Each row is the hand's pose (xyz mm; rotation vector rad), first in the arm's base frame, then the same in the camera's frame.
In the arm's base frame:
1: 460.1 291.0 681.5 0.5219 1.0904 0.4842
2: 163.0 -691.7 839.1 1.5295 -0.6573 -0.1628
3: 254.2 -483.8 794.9 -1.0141 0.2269 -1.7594
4: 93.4 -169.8 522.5 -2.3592 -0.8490 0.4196
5: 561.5 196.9 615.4 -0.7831 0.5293 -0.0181
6: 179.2 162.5 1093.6 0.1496 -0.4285 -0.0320
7: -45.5 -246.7 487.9 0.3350 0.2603 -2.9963
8: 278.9 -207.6 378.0 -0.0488 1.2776 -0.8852
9: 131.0 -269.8 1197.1 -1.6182 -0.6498 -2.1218
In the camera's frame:
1: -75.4 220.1 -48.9 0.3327 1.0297 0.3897
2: -402.9 -715.4 261.7 1.3578 -0.7342 -0.0319
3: -304.4 -519.5 188.1 -1.0610 0.0030 -1.8580
4: -433.3 -262.9 -152.7 -2.5748 -0.8768 0.4021
5: 30.2 115.2 -86.1 -0.9608 0.4438 -0.1144
6: -396.1 171.6 351.1 -0.0381 -0.5253 0.0080
7: -569.6 -345.0 -185.4 0.4581 -0.0351 -2.9704
8: -235.7 -327.1 -269.0 -0.1497 1.1025 -1.0026
9: -461.3 -233.4 529.1 -1.6242 -0.9016 -2.2121

